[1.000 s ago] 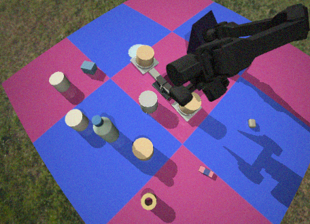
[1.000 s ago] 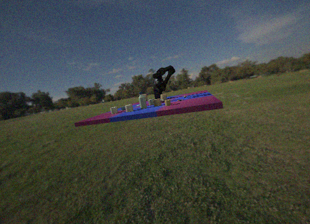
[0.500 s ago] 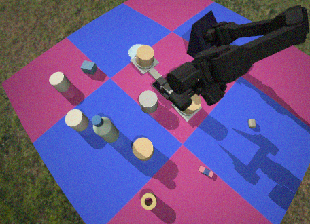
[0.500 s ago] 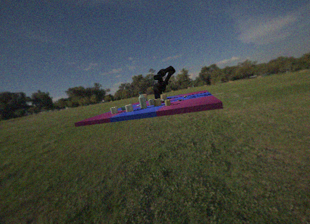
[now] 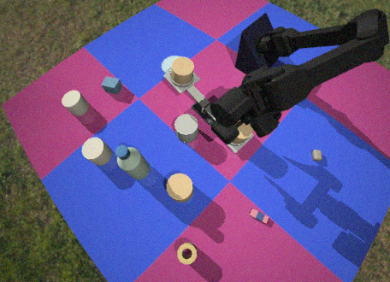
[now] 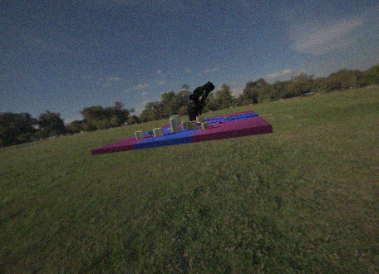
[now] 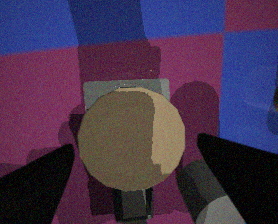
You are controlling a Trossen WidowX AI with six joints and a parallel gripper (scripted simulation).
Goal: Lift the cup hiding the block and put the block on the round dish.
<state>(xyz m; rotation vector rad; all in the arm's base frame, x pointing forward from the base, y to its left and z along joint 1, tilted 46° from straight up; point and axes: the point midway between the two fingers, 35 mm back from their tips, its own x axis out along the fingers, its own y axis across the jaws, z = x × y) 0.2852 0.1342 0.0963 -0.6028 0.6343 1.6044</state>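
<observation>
The grey block lies 4 cm below my gripper tip. Also, from my gripper tip: balance 14 cm to the right, 5 cm below; grey cylinder 13 cm to the right, 11 cm ahead, 5 cm below; balance beam 14 cm to the right, 6 cm below.
</observation>
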